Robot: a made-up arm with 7 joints. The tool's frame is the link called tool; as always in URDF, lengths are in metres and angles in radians. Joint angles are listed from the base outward. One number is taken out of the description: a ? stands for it. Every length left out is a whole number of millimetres.
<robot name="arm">
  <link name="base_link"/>
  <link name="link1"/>
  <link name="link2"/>
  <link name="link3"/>
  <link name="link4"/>
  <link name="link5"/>
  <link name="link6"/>
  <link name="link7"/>
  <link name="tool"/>
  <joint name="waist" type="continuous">
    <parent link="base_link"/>
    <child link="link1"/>
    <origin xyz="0 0 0.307" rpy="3.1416 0 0"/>
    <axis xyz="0 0 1"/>
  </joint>
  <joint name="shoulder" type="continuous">
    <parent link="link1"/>
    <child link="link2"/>
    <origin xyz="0 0.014 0" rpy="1.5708 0 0"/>
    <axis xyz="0 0 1"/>
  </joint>
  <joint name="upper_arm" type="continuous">
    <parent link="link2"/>
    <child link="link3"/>
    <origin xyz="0 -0.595 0" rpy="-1.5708 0 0"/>
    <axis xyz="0 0 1"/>
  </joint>
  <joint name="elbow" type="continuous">
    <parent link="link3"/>
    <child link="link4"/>
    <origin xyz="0 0.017 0" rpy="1.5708 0 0"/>
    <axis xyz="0 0 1"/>
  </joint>
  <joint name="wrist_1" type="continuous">
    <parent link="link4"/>
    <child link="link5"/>
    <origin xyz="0 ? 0" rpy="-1.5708 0 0"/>
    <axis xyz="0 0 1"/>
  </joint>
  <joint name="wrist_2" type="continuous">
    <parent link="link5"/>
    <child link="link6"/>
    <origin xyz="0 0 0" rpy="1.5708 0 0"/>
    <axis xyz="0 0 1"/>
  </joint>
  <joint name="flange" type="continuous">
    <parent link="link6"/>
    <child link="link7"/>
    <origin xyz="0 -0.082 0" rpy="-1.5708 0 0"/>
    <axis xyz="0 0 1"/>
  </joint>
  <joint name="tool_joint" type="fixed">
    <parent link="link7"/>
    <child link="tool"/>
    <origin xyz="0 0 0" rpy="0 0 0"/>
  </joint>
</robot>
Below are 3 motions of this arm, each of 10 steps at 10 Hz.
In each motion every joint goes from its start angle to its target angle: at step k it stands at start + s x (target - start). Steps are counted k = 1, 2, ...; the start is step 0. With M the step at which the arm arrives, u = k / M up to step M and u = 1 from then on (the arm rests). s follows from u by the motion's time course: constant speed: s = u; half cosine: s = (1 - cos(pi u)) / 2; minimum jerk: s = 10 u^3 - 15 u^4 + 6 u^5.
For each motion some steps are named. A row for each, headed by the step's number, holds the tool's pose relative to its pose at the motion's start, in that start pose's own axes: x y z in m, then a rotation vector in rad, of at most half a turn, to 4 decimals.
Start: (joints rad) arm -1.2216 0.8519 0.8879 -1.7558 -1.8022 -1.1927 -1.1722
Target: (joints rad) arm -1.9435 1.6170 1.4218 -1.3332 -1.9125 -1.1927 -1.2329
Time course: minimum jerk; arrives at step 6
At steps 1, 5, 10:
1: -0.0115 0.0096 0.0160 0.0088 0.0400 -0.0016
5: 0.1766 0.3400 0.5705 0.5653 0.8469 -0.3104
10: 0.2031 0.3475 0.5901 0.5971 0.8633 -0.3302

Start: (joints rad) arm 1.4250 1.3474 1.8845 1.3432 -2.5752 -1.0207 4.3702
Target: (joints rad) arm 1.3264 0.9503 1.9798 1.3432 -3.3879 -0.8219 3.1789
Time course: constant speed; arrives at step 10
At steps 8, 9, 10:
8: 0.1296 -0.0214 -0.1345 -0.5080 0.5905 -1.5575
9: 0.1438 -0.0254 -0.1524 -0.6194 0.6381 -1.7472
10: 0.1576 -0.0298 -0.1706 -0.7430 0.6777 -1.9334

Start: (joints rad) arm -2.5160 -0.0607 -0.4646 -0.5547 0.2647 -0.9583 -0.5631
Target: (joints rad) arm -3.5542 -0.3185 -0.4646 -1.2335 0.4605 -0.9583 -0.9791
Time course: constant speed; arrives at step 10
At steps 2, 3, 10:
2: -0.0930 0.0473 -0.0615 0.0822 0.2383 -0.0257
3: -0.1470 0.0779 -0.0798 0.1201 0.3562 -0.0222
10: -0.5672 0.2841 0.0702 0.3393 1.0700 0.3017

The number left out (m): -0.395
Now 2 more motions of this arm.
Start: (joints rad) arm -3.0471 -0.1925 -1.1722 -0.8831 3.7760 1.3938 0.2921
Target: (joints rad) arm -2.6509 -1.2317 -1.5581 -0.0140 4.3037 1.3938 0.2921
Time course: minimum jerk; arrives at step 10
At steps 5, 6, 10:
5: 0.2243 0.3455 -0.2447 0.0151 -0.0317 -0.5399
6: 0.3891 0.4327 -0.3350 0.0410 -0.0905 -0.7812
10: 0.7525 0.4753 -0.4689 0.0955 -0.2681 -1.2327

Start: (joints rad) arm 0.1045 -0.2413 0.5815 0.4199 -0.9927 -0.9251 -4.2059
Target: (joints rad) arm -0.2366 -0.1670 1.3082 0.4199 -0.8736 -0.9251 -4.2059
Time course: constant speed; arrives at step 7
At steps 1, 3, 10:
1: 0.0130 -0.0073 -0.0037 0.0295 0.0266 0.0621
3: 0.0350 -0.0211 -0.0084 0.0851 0.0854 0.1852
10: 0.0619 -0.0450 -0.0082 0.1880 0.2246 0.4236

